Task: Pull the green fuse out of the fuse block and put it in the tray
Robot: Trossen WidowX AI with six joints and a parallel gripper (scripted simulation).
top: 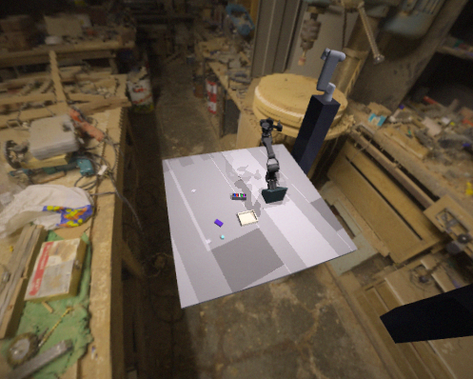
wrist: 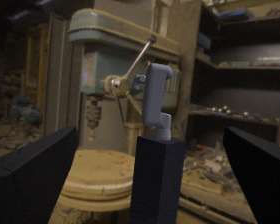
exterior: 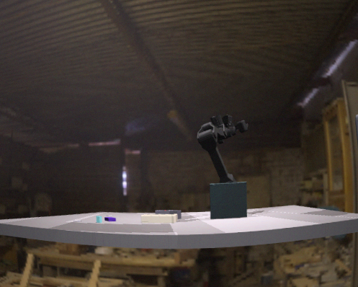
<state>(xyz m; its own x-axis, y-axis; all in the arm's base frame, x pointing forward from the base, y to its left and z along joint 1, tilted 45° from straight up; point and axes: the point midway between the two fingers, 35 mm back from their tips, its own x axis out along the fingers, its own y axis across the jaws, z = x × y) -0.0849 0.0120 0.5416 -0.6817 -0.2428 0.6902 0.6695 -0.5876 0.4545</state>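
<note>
Now: the green fuse 460 mm below my gripper tip, 370 mm to the left of it and 360 mm ahead of it. Also, from my gripper tip: purple fuse: 460 mm below, 380 mm to the left, 350 mm ahead; red fuse: 460 mm below, 400 mm ahead, 360 mm to the left; white fuse: 460 mm below, 380 mm ahead, 370 mm to the left.
</note>
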